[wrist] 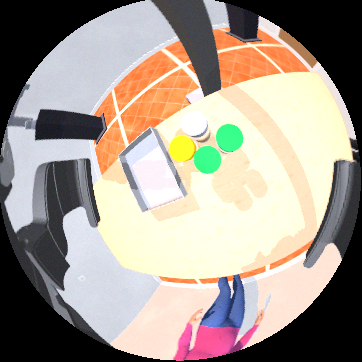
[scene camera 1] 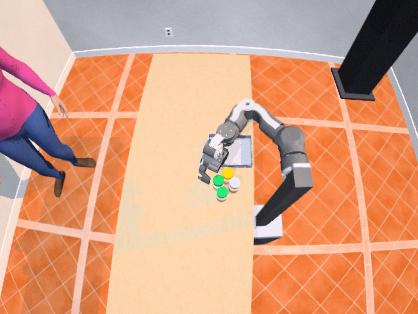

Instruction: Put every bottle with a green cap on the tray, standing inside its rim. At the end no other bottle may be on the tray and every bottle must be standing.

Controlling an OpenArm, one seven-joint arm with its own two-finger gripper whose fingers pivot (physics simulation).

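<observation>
Four bottles stand upright in a close group beside the tray. One green-capped bottle [scene camera 1: 218, 180] [wrist: 207, 160] is nearer the tray, and the other green-capped bottle [scene camera 1: 222, 192] [wrist: 229, 138] is farther from it. A yellow-capped bottle [scene camera 1: 228, 173] [wrist: 182, 149] stands closest to the tray, with a white-capped bottle [scene camera 1: 234, 184] [wrist: 194, 124] beside it. The grey tray [scene camera 1: 245, 165] [wrist: 132, 182] shows no bottle on it; the arm hides part of it in the scene view. My gripper [scene camera 1: 215, 169] [wrist: 182, 213] is open and empty, above the table beside the bottle group.
The pale wooden table [scene camera 1: 175, 125] [wrist: 215, 220] carries the tray and bottles. The arm's black post [scene camera 1: 282, 197] [wrist: 200, 45] rises near the table edge beside the bottles. A person [scene camera 1: 22, 115] [wrist: 220, 330] stands beyond the opposite long edge.
</observation>
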